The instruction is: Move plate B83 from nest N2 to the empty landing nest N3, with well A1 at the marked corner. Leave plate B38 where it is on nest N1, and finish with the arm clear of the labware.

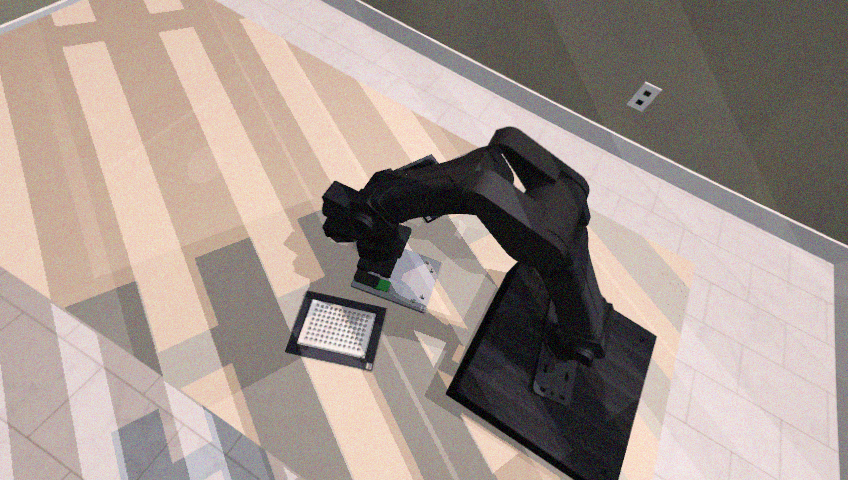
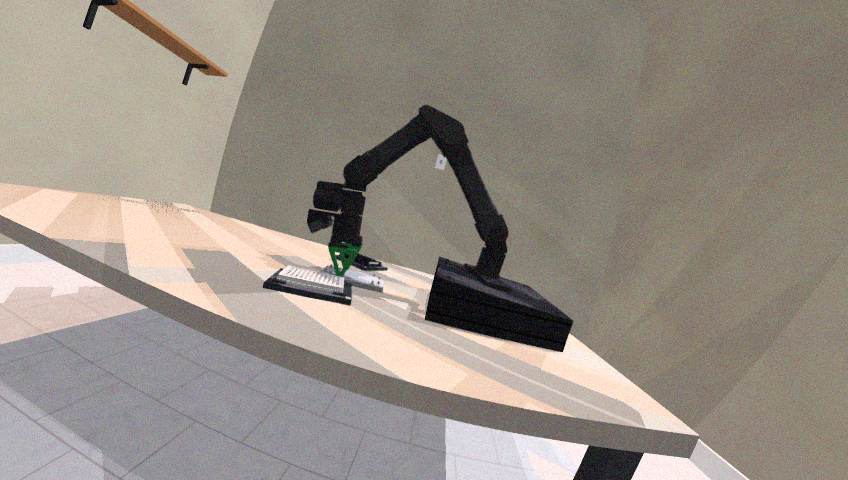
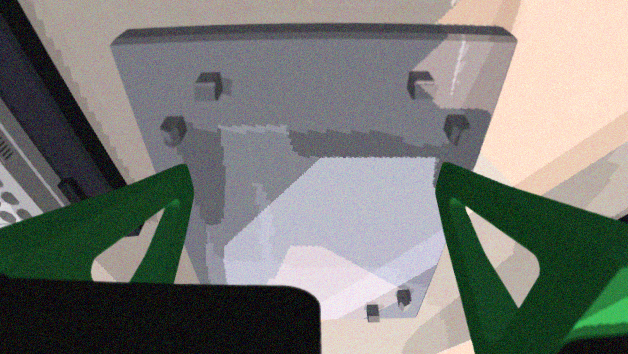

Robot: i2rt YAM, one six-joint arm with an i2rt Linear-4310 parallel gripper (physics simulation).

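A white well plate [image 1: 336, 327] [image 2: 309, 278] [image 3: 17, 201] lies flat on a dark nest [image 1: 333, 358] [image 3: 45, 110] with a pale mark at one corner. Beside it is a grey nest [image 1: 416, 279] [image 2: 370, 280] [image 3: 310, 100] with small dark corner posts and no plate on it. My gripper [image 1: 379, 283] [image 2: 340, 274] [image 3: 314, 177] is open and empty, its green fingers pointing down over the grey nest. A third, dark nest [image 1: 426, 161] [image 2: 371, 263] lies behind, mostly hidden by the arm; I cannot tell what it holds. No plate or nest label is readable.
The arm's black base block [image 1: 505, 386] [image 2: 493, 324] stands on the table to the right of the nests. The arm arches over the third nest. The table's near edge [image 2: 267, 356] runs in front. A wooden wall shelf [image 2: 166, 36] hangs high at the left.
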